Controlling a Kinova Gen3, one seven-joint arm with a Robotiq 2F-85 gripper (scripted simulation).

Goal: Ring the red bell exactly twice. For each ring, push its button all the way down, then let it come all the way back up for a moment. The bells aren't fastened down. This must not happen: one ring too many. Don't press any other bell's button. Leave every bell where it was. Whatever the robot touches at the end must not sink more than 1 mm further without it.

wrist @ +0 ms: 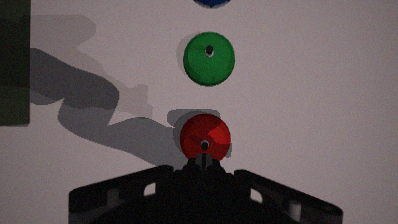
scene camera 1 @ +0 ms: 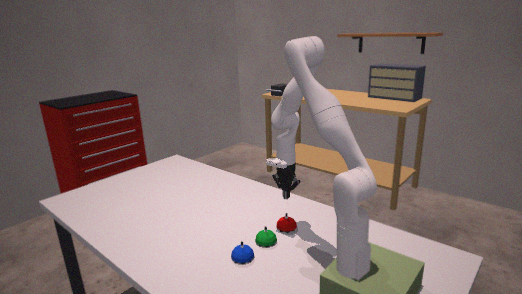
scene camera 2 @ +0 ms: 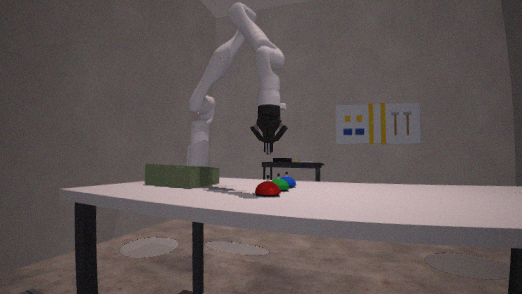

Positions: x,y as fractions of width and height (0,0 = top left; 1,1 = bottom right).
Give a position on a green bell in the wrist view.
At 0.53,0.26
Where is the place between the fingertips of my gripper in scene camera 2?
0.51,0.53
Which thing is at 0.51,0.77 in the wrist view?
My gripper.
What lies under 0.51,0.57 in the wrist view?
A red bell.
